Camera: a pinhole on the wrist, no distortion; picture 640 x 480 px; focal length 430.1 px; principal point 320.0 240.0 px. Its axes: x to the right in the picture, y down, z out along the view. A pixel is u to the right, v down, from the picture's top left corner.
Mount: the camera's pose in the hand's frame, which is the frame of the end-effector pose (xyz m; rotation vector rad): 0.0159 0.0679 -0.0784 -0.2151 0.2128 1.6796
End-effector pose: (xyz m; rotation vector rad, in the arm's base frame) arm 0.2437 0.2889 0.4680 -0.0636 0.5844 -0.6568
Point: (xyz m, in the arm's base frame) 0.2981 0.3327 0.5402
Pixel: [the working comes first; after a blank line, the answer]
In the camera's frame: -0.0568 0.0470 0.1521

159 373
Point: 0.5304 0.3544 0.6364
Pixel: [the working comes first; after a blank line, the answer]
In the camera's frame: -0.0015 -0.0521 0.3775

318 181
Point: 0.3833 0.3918 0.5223
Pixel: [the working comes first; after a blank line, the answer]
In the camera's frame: 0.0284 0.0078 0.1998

381 257
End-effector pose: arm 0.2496 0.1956 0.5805 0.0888 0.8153 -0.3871
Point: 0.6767 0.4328 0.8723
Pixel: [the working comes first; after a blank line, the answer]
In the camera's frame: 0.1433 0.0074 0.5794

426 245
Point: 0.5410 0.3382 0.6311
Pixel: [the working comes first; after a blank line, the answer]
In the camera's frame: 0.0765 -0.1001 0.3157

424 104
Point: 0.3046 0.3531 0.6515
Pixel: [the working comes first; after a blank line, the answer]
In the camera's frame: 0.0645 0.0712 0.1513

504 442
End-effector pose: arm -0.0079 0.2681 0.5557 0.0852 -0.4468 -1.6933
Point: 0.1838 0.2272 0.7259
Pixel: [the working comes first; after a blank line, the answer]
In the camera's frame: 0.1192 -0.0403 0.2059

569 156
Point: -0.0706 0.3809 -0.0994
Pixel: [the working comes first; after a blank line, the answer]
In the camera's frame: -0.1900 0.2751 -0.5519

behind the camera
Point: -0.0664 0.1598 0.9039
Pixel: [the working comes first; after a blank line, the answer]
In the camera's frame: -0.1165 -0.1609 0.3754

187 56
